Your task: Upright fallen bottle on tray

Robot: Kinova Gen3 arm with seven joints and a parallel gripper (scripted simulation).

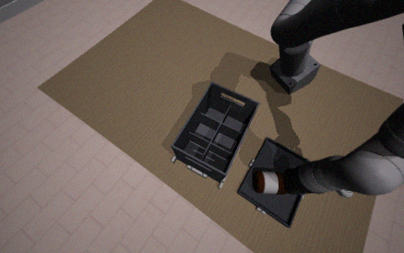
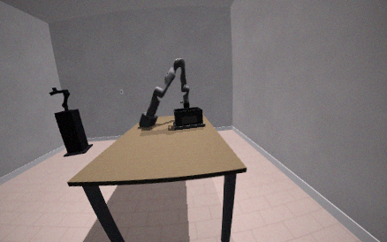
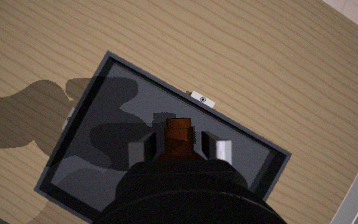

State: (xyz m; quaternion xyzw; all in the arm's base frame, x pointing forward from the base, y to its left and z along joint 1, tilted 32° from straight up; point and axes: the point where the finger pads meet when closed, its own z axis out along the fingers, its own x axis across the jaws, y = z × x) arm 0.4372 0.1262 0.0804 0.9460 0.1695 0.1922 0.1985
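My hand is 50 mm to the left of the brown bottle, 10 mm short of it and 10 mm above it. Round my hand: dark flat tray: 40 mm to the right, 30 mm below, 10 mm behind; dark crate: 300 mm to the right, 80 mm behind, 40 mm above.
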